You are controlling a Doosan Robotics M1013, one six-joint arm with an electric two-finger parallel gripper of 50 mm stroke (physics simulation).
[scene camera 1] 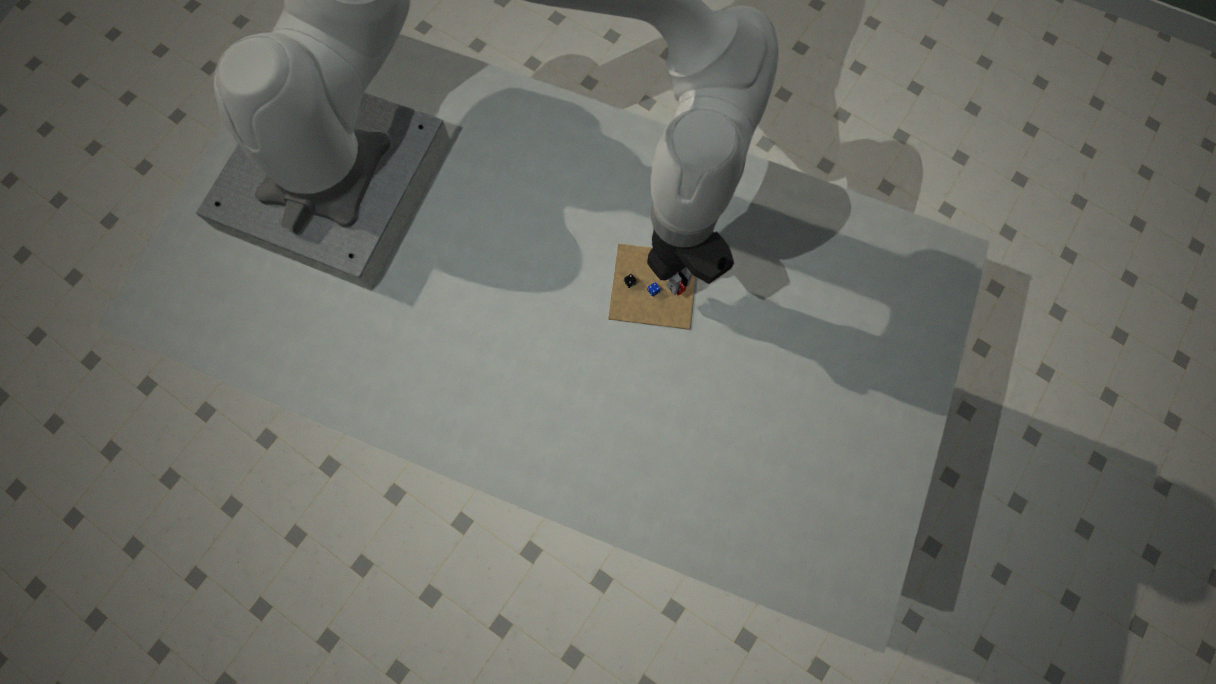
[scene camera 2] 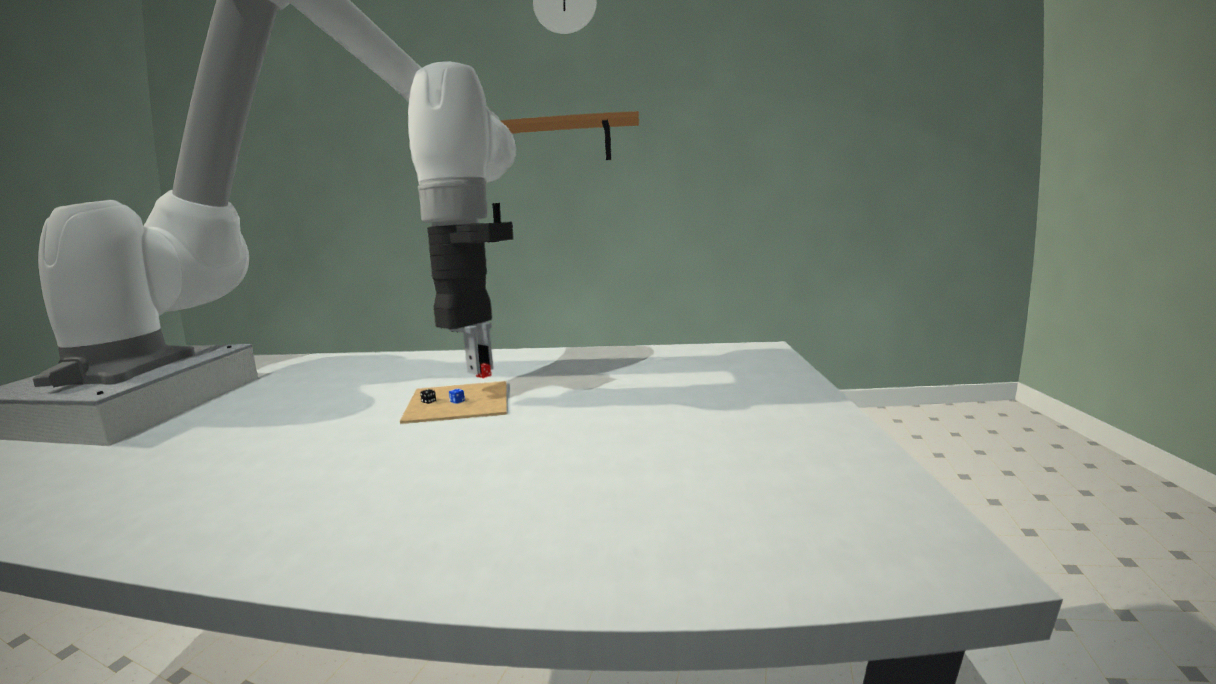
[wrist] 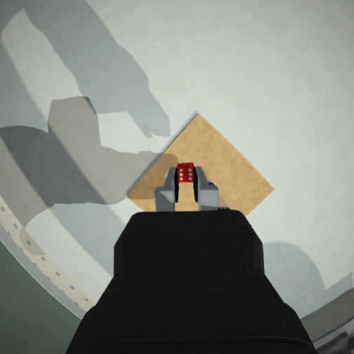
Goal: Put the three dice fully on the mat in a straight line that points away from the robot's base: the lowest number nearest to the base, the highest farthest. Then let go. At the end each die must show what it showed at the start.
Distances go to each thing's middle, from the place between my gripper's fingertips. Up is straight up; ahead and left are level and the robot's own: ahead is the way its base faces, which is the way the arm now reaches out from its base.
Labels:
Now: hand 4 cm past the tan mat (scene camera 1: 635,304) and 4 cm above it.

